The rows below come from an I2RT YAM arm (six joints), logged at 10 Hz.
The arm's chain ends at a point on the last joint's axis. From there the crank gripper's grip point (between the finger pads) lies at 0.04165 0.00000 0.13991 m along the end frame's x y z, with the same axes.
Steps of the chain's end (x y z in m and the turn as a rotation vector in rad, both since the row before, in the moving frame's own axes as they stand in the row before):
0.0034, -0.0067, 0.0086, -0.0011, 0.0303, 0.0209
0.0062, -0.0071, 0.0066, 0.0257, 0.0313, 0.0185
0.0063, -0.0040, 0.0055, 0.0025, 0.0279, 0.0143
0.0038, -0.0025, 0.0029, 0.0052, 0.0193, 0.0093
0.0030, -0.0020, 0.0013, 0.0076, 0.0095, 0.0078
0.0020, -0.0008, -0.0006, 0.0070, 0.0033, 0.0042
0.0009, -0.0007, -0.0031, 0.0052, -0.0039, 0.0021
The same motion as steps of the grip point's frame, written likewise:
0.0076, -0.0056, 0.0073, -0.0011, 0.0303, 0.0209
0.0106, -0.0099, 0.0052, 0.0257, 0.0313, 0.0185
0.0102, -0.0037, 0.0043, 0.0025, 0.0279, 0.0143
0.0065, -0.0028, 0.0021, 0.0052, 0.0193, 0.0093
0.0043, -0.0027, 0.0009, 0.0076, 0.0095, 0.0078
0.0025, -0.0016, -0.0007, 0.0070, 0.0033, 0.0042
0.0004, -0.0013, -0.0029, 0.0052, -0.0039, 0.0021

